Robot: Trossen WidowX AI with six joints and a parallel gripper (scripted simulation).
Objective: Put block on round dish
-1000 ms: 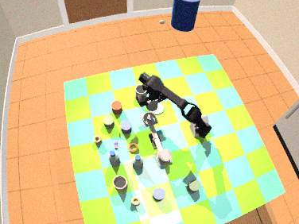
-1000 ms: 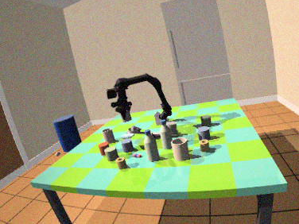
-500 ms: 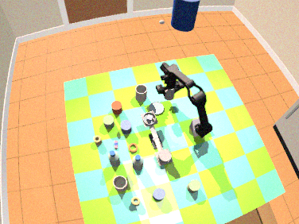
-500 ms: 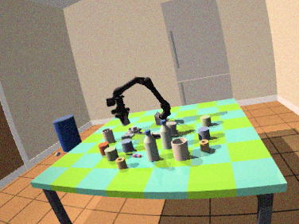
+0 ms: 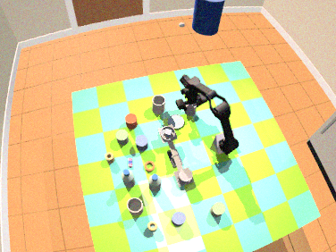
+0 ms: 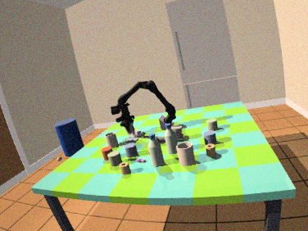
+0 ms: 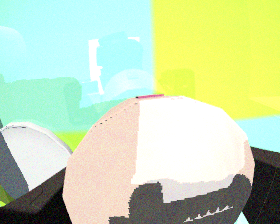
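The grey block is 20 cm ahead of my gripper tip, 13 cm to the left of it and 4 cm above it. Round my gripper tip: balance (25 cm to the left, 21 cm ahead, 2 cm below); then balance beam (25 cm to the left, 21 cm ahead); then white round dish (10 cm ahead, 4 cm below, 3 cm to the left).
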